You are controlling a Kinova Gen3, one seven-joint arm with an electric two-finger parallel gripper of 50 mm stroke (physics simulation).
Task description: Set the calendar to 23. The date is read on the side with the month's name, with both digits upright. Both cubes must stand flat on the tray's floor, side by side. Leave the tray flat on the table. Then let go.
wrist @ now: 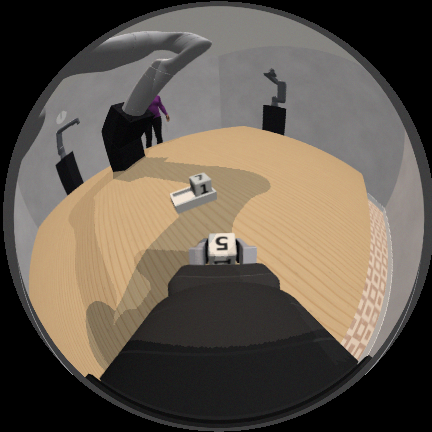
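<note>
My gripper [221, 246] is shut on a white cube [222, 243], one finger on its left side and one on its right. The cube's upper face shows a black 5, upside down in the view. Part of another black digit shows on the face below it, partly hidden by the gripper body. A second white cube [201, 185] sits in the right part of the white tray [192, 203], with a 7 on its top face and a 1 on the face toward the camera. The tray lies flat on the table, beyond the gripper and to its left. The tray's left part holds no cube.
The wooden table [300, 200] spreads around the tray and gripper. The black pedestal [120, 140] of the arm stands at the far left edge. Shadows of the arm fall across the table's left half. Two other arms on stands and a person show beyond the table.
</note>
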